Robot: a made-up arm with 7 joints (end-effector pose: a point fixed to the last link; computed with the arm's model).
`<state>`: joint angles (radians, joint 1 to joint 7).
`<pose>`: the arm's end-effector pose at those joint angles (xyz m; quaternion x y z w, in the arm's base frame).
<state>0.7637 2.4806 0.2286 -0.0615 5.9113 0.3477 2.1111</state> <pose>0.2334 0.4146 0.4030 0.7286 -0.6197 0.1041 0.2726</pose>
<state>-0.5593 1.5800 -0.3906 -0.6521 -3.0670 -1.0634 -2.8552</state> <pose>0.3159 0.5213 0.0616 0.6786 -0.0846 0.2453 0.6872</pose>
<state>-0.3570 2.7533 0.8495 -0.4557 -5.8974 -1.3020 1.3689</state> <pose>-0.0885 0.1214 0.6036 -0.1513 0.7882 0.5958 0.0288</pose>
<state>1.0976 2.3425 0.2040 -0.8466 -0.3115 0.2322 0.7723</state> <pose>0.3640 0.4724 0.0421 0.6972 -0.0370 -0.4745 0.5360</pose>
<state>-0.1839 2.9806 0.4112 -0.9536 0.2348 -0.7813 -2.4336</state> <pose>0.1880 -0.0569 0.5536 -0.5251 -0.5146 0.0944 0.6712</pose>
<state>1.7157 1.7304 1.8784 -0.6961 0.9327 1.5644 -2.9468</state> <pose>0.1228 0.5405 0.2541 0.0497 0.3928 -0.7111 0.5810</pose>
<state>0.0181 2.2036 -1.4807 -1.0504 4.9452 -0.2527 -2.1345</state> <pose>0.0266 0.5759 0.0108 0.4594 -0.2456 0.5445 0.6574</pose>
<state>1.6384 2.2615 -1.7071 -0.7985 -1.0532 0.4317 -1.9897</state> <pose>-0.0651 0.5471 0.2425 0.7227 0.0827 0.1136 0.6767</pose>
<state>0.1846 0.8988 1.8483 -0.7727 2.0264 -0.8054 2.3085</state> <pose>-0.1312 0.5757 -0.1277 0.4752 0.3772 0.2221 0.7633</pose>
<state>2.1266 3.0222 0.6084 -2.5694 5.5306 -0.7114 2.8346</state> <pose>-0.0958 -0.0819 -0.2447 -0.4614 0.6375 -0.2661 0.5566</pose>
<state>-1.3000 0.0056 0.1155 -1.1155 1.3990 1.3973 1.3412</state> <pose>0.5140 -0.1807 0.1630 -0.6298 0.1927 0.1819 0.7302</pose>
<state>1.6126 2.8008 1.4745 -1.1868 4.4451 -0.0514 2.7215</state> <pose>0.5563 0.0150 -0.0563 0.1806 -0.5543 -0.5334 0.6129</pose>
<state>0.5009 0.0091 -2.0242 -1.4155 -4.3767 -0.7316 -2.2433</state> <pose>-0.2517 -0.3881 -0.2481 -0.3124 -0.4172 -0.5333 0.6663</pose>
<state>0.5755 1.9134 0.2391 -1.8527 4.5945 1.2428 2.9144</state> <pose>0.3802 0.2174 -0.0637 0.0211 -0.9172 -0.2530 0.3070</pose>
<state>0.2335 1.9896 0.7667 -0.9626 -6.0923 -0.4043 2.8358</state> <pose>0.2762 0.3861 0.3444 -0.4737 -0.7559 0.2166 0.3966</pose>
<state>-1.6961 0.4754 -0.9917 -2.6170 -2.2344 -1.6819 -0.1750</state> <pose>-0.0511 -0.2535 0.0514 -0.4047 -0.2235 0.2011 0.8636</pose>
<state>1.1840 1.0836 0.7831 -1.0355 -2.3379 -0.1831 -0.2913</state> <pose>-0.0945 0.5608 -0.1050 0.1321 0.5510 -0.8182 0.0975</pose>
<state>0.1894 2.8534 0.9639 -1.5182 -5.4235 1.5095 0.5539</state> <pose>0.3093 -0.2119 0.3419 0.5970 -0.5832 -0.0308 0.5500</pose>
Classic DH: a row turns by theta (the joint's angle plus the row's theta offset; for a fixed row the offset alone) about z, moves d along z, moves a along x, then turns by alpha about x. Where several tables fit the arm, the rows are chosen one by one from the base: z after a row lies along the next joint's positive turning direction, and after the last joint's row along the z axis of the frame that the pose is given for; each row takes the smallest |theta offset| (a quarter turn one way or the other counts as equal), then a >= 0, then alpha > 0; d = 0 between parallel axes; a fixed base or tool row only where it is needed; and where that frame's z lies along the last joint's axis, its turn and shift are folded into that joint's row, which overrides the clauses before.
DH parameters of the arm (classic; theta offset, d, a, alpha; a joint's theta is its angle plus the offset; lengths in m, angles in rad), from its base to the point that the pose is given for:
base (fixed): 0 0 0 -1.2217
joint 1: 1.5708 0 0 1.5708
joint 2: 1.2217 0 0 -1.5708
joint 3: -1.5708 -0.2431 0.0273 -1.5708
joint 4: 0 0 -0.0458 1.5708
joint 5: 0 -0.3783 0 -1.5708
joint 6: 0 0 0 1.5708
joint 7: 0 0 0 0

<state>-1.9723 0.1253 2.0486 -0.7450 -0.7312 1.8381 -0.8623</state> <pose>0.5860 0.0460 0.1485 -0.4168 -0.2628 -0.3085 0.8136</pose>
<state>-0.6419 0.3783 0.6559 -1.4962 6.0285 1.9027 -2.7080</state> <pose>0.4400 0.2582 0.0326 0.1551 0.0923 -0.8405 0.5109</pose>
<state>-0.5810 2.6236 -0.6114 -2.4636 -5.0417 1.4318 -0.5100</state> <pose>0.2857 0.0841 0.0442 0.4910 0.2136 -0.4602 0.7081</pose>
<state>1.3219 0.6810 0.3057 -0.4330 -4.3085 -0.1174 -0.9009</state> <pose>-0.5073 0.3168 -0.1732 0.5695 0.1455 0.4366 0.6811</pose>
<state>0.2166 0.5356 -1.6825 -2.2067 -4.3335 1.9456 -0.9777</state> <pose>-0.0650 -0.2824 -0.2188 0.8133 -0.3074 0.4883 0.0744</pose>
